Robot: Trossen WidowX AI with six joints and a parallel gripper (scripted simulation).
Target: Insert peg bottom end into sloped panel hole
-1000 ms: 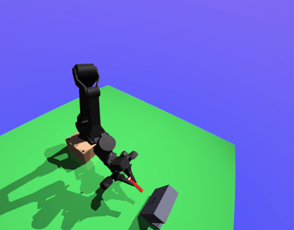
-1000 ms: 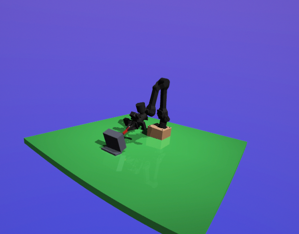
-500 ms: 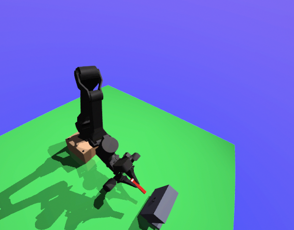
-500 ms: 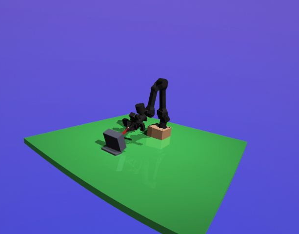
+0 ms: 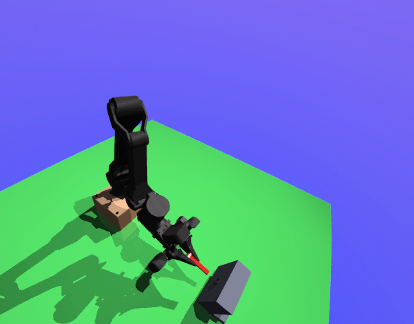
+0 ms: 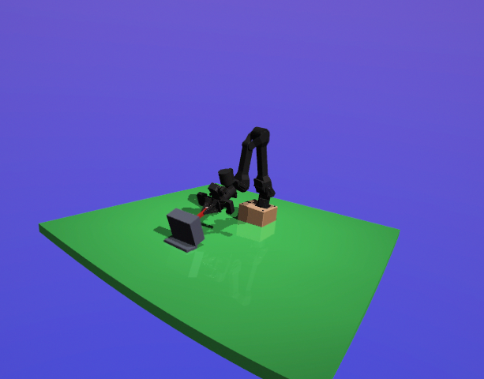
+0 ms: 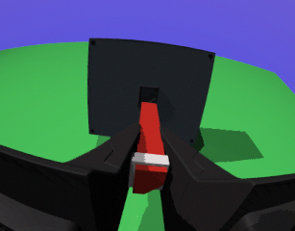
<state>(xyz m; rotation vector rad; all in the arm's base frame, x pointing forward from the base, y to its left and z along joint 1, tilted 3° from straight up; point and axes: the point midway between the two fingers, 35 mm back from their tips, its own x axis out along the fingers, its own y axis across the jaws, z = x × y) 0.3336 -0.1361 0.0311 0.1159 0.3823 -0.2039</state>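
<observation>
Right now my gripper tip is 100 mm short of the grey sloped panel, 40 mm above it and 20 mm to the left of it. The rest, counted from my gripper tip: red peg 20 mm behind, 10 mm above; then thin grey foot 120 mm ahead, 100 mm below, 30 mm to the right.
</observation>
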